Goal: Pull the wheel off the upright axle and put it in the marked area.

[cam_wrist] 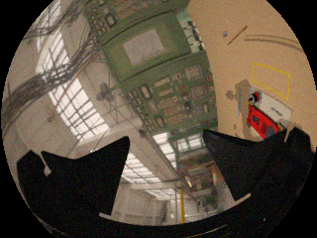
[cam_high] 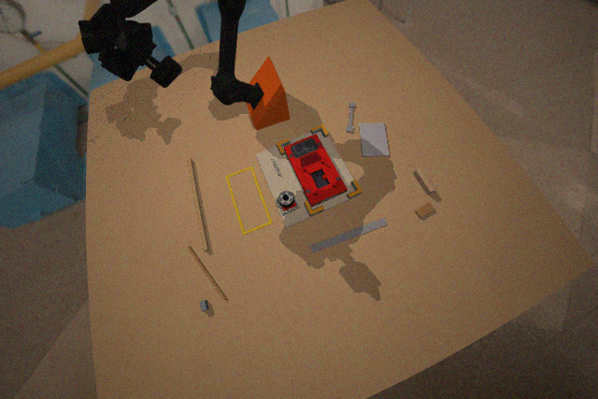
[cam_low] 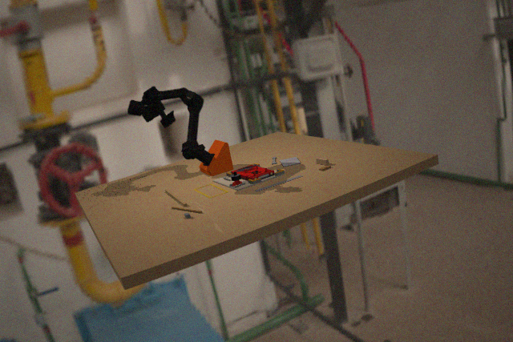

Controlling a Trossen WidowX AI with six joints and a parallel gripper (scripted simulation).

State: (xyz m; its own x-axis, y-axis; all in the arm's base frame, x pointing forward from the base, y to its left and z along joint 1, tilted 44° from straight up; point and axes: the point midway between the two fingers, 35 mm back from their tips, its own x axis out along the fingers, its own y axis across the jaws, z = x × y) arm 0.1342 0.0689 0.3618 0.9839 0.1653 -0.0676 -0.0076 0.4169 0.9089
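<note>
My gripper tip is 35 cm above the silver wheel, 22 cm short of it and 14 cm to the right of it. The rest, counted from my gripper tip: upright axle (35 cm below, 22 cm ahead, 14 cm to the left); then grey bar (39 cm below, 37 cm ahead, 25 cm to the left); then grey plate (46 cm to the left, 38 cm below, 15 cm ahead).
</note>
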